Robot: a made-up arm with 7 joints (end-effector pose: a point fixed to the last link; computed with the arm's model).
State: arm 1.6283 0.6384 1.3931 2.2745 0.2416 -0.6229 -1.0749
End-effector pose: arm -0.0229 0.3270 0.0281 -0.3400 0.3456 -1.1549
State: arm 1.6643 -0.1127 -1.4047 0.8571 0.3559 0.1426 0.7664
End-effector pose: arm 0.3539 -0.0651 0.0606 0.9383 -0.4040 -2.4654
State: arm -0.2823 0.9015 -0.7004 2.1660 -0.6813 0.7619 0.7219
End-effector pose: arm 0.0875 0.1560 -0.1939 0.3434 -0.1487 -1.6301
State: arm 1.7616 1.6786 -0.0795 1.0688 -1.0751 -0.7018 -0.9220
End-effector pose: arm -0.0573 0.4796 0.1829 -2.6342 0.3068 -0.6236
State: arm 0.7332 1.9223 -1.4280 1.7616 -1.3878 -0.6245 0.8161
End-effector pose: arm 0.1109 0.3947 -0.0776 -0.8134 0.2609 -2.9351
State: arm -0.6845 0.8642 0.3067 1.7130 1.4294 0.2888 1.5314
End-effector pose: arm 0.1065 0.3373 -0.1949 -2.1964 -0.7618 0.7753
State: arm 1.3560 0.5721 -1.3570 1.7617 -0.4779 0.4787 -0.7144
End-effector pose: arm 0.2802 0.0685 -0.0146 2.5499 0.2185 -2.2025
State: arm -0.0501 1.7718 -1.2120 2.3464 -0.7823 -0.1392 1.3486
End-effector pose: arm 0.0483 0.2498 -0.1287 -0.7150 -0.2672 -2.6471
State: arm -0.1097 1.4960 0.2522 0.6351 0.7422 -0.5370 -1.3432
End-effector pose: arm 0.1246 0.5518 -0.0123 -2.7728 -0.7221 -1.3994
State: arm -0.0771 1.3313 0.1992 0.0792 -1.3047 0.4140 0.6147
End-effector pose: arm 0.0088 0.5802 -0.1052 1.3352 1.1453 0.4471
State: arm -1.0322 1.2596 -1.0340 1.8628 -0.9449 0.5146 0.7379
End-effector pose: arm -0.1374 0.2490 -0.2065 -0.7011 -0.1653 -2.2031
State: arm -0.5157 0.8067 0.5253 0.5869 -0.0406 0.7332 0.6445
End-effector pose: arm -0.0300 0.4823 -0.2648 0.3175 0.2241 0.4573
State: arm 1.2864 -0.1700 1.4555 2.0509 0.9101 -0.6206 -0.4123
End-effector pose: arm 0.1654 0.3054 -0.0252 -0.8841 0.6624 -2.2194
